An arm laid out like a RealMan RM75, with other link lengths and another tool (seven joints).
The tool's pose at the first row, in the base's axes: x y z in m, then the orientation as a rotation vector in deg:
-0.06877 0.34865 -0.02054 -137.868 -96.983 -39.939
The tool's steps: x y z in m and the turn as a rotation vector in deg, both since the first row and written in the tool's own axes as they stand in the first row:
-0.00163 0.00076 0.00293 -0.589 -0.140 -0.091
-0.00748 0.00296 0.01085 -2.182 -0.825 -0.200
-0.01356 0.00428 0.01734 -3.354 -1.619 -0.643
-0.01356 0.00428 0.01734 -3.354 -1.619 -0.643
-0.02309 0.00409 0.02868 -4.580 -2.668 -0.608
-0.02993 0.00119 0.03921 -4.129 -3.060 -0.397
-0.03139 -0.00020 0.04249 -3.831 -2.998 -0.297
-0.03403 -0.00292 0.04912 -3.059 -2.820 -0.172
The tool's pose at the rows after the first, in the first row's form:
-0.06764 0.34800 -0.02372 -138.304 -97.189 -40.397
-0.06482 0.34493 -0.03291 -139.808 -97.673 -41.291
-0.06331 0.34149 -0.04108 -140.886 -98.621 -41.686
-0.06331 0.34149 -0.04108 -140.886 -98.621 -41.686
-0.06265 0.33734 -0.05528 -142.528 -99.020 -41.784
-0.06399 0.33621 -0.06805 -142.674 -98.862 -40.848
-0.06467 0.33662 -0.07182 -142.496 -98.691 -40.595
-0.06589 0.33768 -0.07928 -141.929 -98.421 -39.981

